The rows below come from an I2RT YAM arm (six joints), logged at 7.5 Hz.
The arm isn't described. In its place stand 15 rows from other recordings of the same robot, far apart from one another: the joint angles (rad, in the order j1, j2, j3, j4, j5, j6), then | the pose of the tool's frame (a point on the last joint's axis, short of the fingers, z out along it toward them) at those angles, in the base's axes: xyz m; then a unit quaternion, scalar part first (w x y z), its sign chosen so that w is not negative.
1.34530 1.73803 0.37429 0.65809 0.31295 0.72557 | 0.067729, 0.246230, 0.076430, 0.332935, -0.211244, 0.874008, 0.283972
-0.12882 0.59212 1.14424 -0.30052 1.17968 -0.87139 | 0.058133, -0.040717, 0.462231, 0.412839, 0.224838, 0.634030, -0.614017
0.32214 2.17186 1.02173 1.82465 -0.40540 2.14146 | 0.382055, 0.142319, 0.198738, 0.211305, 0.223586, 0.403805, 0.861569
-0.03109 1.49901 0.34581 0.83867 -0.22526 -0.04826 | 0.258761, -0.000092, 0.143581, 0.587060, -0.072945, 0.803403, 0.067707
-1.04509 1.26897 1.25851 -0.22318 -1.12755 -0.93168 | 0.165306, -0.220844, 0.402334, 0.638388, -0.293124, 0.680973, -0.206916
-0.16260 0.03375 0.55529 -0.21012 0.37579 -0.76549 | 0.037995, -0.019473, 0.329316, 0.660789, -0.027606, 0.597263, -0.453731
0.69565 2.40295 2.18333 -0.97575 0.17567 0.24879 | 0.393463, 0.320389, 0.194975, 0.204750, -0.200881, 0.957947, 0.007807
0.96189 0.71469 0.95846 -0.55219 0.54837 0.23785 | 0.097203, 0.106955, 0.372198, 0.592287, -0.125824, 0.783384, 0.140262
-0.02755 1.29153 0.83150 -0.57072 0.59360 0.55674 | 0.245976, -0.026698, 0.223484, 0.319926, 0.340144, 0.860106, -0.205344
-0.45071 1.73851 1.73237 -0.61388 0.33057 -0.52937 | 0.352378, -0.183363, 0.369729, 0.329465, 0.040763, 0.879281, -0.341551
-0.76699 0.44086 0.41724 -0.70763 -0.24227 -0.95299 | 0.083972, -0.069074, 0.207856, 0.347583, -0.133218, 0.897999, -0.234599
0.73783 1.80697 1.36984 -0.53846 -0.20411 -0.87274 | 0.283845, 0.267801, 0.230672, 0.297606, -0.706446, 0.637461, 0.077516
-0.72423 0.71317 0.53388 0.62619 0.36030 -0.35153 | 0.118180, -0.121297, 0.347944, 0.666057, 0.246121, 0.487045, -0.508507
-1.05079 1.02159 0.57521 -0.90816 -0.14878 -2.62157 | 0.080364, -0.129736, 0.180369, 0.043074, -0.706699, 0.695367, -0.123231
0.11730 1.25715 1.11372 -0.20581 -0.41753 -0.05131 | 0.286037, 0.048243, 0.352529, 0.555147, -0.185921, 0.788560, 0.188197
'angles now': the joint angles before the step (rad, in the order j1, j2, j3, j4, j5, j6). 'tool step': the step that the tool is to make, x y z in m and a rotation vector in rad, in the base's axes. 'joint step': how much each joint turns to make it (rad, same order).
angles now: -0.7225 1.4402 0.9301 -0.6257 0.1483 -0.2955
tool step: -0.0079 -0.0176 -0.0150 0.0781 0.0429 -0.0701
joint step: -0.0687 0.0737 0.0194 -0.0321 -0.0247 0.0119
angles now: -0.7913 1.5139 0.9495 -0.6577 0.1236 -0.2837
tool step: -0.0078 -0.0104 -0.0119 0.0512 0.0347 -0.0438
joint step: -0.0466 0.0470 0.0041 -0.0182 -0.0103 0.0004
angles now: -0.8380 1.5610 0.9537 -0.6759 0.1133 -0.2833
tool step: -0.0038 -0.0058 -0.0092 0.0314 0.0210 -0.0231
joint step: -0.0241 0.0346 0.0003 -0.0032 -0.0050 0.0004
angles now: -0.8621 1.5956 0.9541 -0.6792 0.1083 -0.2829
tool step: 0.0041 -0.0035 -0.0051 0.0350 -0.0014 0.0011
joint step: 0.0000 0.0371 0.0201 -0.0091 -0.0234 0.0046
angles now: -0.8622 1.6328 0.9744 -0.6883 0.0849 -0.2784
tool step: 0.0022 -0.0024 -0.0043 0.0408 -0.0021 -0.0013
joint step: -0.0030 0.0296 0.0168 -0.0171 -0.0278 0.0042
